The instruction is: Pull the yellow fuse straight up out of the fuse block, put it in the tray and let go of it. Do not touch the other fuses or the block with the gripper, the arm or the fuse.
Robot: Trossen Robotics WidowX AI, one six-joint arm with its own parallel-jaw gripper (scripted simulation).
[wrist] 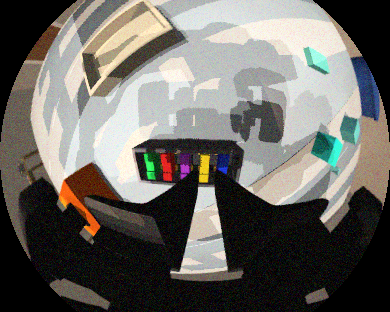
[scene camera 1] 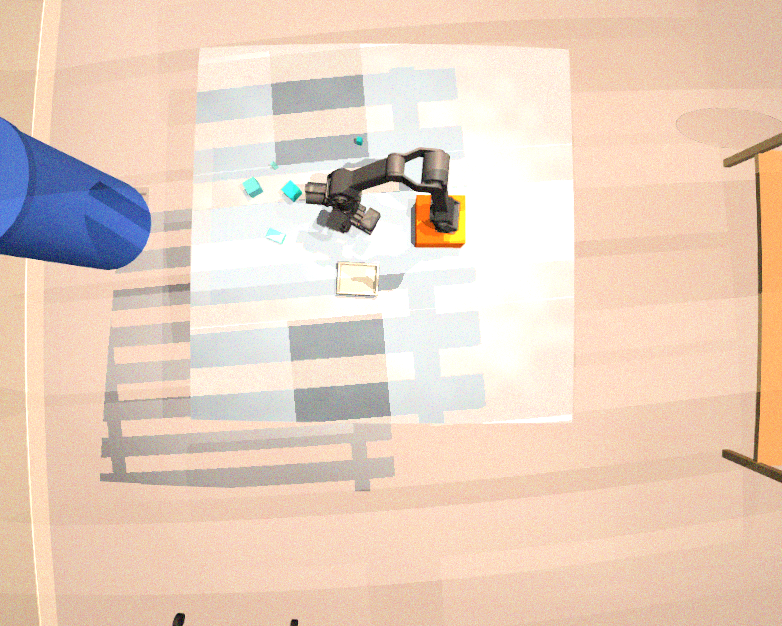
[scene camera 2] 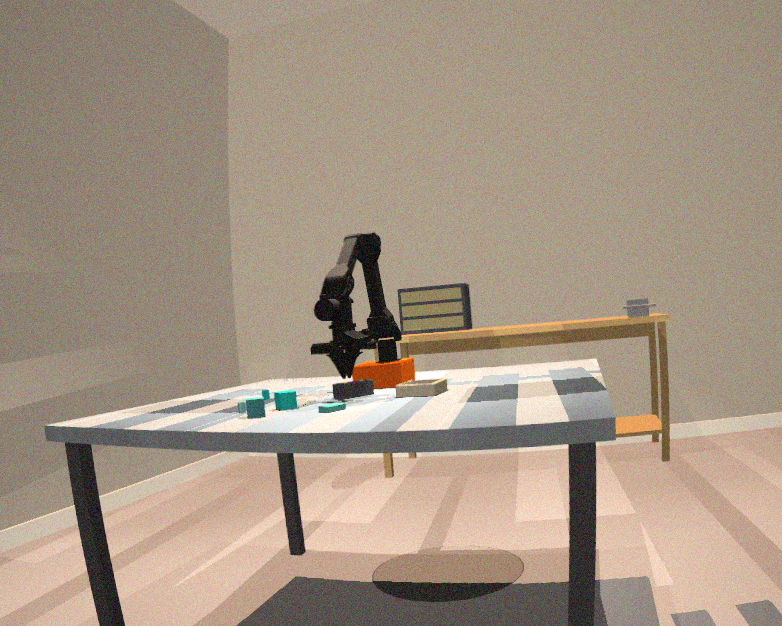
Observation:
In view: the gripper (scene camera 2: pixel 346 378) and a beige tray (scene camera 1: pixel 353 278).
The gripper is seen too in the wrist view (wrist: pixel 206 174) and in scene camera 1 (scene camera 1: pixel 352 215). The beige tray shows as well in scene camera 2 (scene camera 2: pixel 426 387).

